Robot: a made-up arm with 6 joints.
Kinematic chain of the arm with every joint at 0, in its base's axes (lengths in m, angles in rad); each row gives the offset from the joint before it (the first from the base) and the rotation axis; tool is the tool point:
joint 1: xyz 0 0 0.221 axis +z
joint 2: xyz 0 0 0 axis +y
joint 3: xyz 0 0 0.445 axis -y
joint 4: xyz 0 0 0 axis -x
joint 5: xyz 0.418 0 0 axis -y
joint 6: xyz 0 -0.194 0 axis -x
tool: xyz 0 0 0
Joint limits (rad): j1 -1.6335..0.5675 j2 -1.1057..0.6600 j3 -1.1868..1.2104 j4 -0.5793..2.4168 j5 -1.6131..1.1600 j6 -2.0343..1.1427
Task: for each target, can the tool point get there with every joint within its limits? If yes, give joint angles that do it. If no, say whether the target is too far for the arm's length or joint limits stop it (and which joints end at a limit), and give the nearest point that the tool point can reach.
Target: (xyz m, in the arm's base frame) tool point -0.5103 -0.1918 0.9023
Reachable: yes | joints 0.0222 -0.8306 1.0249 0.3766 0.4113 0.2707
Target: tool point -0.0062 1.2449 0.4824
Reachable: no: too far | nearest point -0.0041 0.8238 0.5962 | short by 0.436 m
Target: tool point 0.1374 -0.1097 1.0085
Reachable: yes | joints -0.7435 -0.2614 0.1936 1.6339 0.5563 -0.4405
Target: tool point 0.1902 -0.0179 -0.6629
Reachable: no: joint limits stop it (at a limit: joint 2, joint 3) | nearest point 0.3441 -0.0324 0.1175 | short by 0.796 m
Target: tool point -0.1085 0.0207 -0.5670
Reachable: no: joint limits stop it (at a limit: joint 1, joint 2, joint 4) | nearest point -0.1725 -0.1571 0.1543 | short by 0.746 m
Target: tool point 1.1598 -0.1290 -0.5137
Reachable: no: too far | nearest point 0.5622 -0.0625 0.2168 | short by 0.946 m
